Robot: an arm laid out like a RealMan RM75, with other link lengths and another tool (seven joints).
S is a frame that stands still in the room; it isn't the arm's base.
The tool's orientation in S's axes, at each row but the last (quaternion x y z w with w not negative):
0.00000 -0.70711 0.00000 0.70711
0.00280 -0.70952 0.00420 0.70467
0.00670 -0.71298 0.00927 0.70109
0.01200 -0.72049 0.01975 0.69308
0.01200 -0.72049 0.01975 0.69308
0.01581 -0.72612 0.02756 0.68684
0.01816 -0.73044 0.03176 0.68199
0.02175 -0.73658 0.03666 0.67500
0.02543 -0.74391 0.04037 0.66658
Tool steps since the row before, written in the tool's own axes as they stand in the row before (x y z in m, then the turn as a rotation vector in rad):
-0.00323 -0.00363 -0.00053 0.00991 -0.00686 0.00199
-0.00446 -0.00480 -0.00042 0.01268 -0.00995 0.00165
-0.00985 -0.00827 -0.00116 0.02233 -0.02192 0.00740
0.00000 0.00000 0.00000 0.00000 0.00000 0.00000
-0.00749 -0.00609 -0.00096 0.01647 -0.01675 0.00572
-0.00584 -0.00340 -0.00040 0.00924 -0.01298 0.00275
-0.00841 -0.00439 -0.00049 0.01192 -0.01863 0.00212
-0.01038 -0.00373 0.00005 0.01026 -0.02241 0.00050
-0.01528 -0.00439 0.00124 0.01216 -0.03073 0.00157
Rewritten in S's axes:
0.00053 -0.00363 -0.00323 -0.00199 -0.00686 0.00991
0.00050 -0.00480 -0.00445 -0.00164 -0.00994 0.01269
0.00151 -0.00828 -0.00980 -0.00728 -0.02200 0.02229
0.00000 0.00000 0.00000 0.00000 0.00000 0.00000
0.00152 -0.00612 -0.00737 -0.00560 -0.01682 0.01643
0.00093 -0.00346 -0.00575 -0.00247 -0.01299 0.00931
0.00138 -0.00448 -0.00826 -0.00163 -0.01853 0.01215
0.00117 -0.00390 -0.01025 0.00043 -0.02219 0.01073
0.00086 -0.00473 -0.01520 -0.00008 -0.03054 0.01272

